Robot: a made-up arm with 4 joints.
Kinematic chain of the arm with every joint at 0, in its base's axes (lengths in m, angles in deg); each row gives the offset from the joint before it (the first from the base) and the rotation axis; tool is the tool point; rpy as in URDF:
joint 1: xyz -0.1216 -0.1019 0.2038 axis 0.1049 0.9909 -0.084
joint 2: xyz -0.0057 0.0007 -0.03 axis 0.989 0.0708 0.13
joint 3: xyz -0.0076 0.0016 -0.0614 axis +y
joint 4: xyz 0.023 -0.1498 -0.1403 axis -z
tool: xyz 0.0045 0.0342 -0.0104 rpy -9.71 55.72 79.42
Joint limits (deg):
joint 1: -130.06..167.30
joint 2: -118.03..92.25
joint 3: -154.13..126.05
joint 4: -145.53..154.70
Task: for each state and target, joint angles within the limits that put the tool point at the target. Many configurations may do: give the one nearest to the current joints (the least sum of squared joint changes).
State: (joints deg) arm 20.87 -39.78 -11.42 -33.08
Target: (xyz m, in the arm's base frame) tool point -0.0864 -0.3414 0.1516
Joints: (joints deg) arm -12.29 -50.40 -18.69 -54.50
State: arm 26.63 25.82 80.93 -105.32
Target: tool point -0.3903 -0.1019 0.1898
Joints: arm 52.46 50.15 65.30 -104.32
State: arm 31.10 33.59 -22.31 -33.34
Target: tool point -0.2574 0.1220 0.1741
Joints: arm 63.48 87.46 -2.73 -48.14
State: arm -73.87 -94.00 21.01 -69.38
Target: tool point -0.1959 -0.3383 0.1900
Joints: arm -67.52 -77.96 7.32 -85.22
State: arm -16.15 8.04 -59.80 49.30
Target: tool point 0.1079 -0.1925 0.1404
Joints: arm -40.54 14.25 -40.44 59.89
